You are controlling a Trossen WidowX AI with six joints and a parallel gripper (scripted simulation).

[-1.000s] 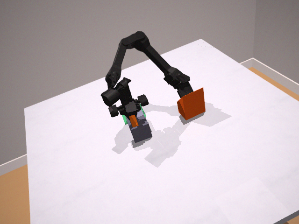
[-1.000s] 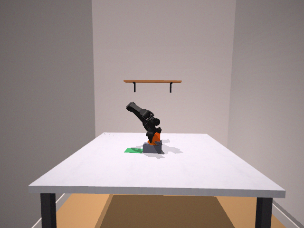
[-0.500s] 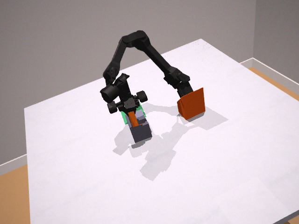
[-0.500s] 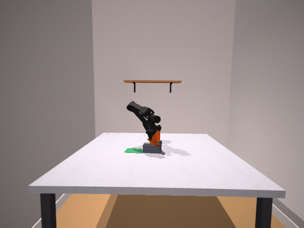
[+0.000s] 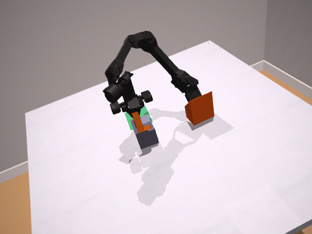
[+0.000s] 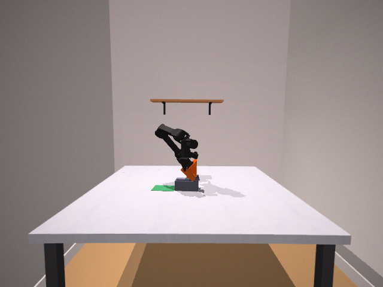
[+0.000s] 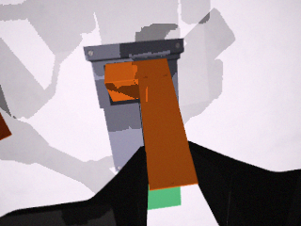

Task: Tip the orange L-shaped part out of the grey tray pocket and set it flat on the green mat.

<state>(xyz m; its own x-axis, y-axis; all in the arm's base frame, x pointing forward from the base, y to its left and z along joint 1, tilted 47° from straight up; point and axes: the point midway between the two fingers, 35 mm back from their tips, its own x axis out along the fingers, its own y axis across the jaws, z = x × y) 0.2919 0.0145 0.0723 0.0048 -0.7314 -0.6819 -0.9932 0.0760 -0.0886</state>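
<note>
My gripper tip is now 14 cm to the left of the green mat, 14 cm above it and 3 cm past it. Round my gripper tip: orange L-shaped part 3 cm to the left, 3 cm below, 1 cm behind.
</note>
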